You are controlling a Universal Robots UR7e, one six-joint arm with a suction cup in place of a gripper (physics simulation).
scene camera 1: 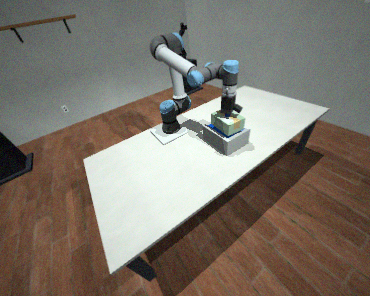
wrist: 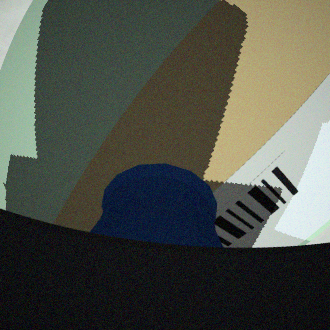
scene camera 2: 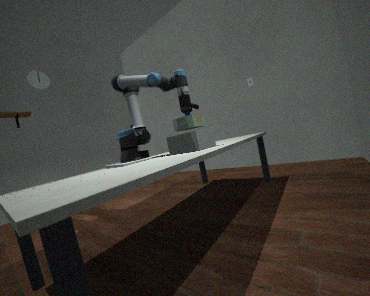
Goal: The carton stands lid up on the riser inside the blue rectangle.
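Where they show: hand at its tool point: point(scene camera 1: 227, 117) point(wrist: 160, 188); arm's base at its link origin: point(scene camera 1: 171, 128) point(scene camera 2: 131, 160).
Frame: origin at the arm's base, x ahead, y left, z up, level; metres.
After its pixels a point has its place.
The pale green carton point(scene camera 1: 227, 123) {x 0.500, y 0.108, z 0.203 m} point(scene camera 2: 189, 122) {x 0.492, y 0.100, z 0.162 m} point(wrist: 17, 100) {x 0.459, y 0.221, z 0.208 m} hangs roughly level from my suction gripper point(scene camera 1: 228, 115) point(scene camera 2: 187, 113) point(wrist: 160, 205), whose blue cup is on its top face. That face shows a tan tape band and a white label with a barcode in the wrist view. The carton is a little above the grey riser point(scene camera 1: 236, 143) {x 0.543, y 0.153, z 0.050 m} point(scene camera 2: 183, 143) {x 0.426, y 0.086, z 0.044 m}; a narrow gap shows between them in scene camera 2. Blue of the rectangle point(scene camera 1: 216, 130) {x 0.403, y 0.118, z 0.104 m} shows on the riser top along the carton's lower edge; the carton hides the rest of it.
The riser stands on the long white table point(scene camera 1: 150, 190) {x 0.414, y -0.430, z -0.016 m} point(scene camera 2: 100, 185) {x 0.568, y -0.554, z -0.016 m}. The arm's base stands on a thin white plate point(scene camera 1: 165, 138) {x 0.078, y -0.109, z -0.001 m} behind and to the left of the riser in scene camera 1. A wooden rail point(scene camera 1: 37, 23) point(scene camera 2: 12, 114) is on the wall, away from the table.
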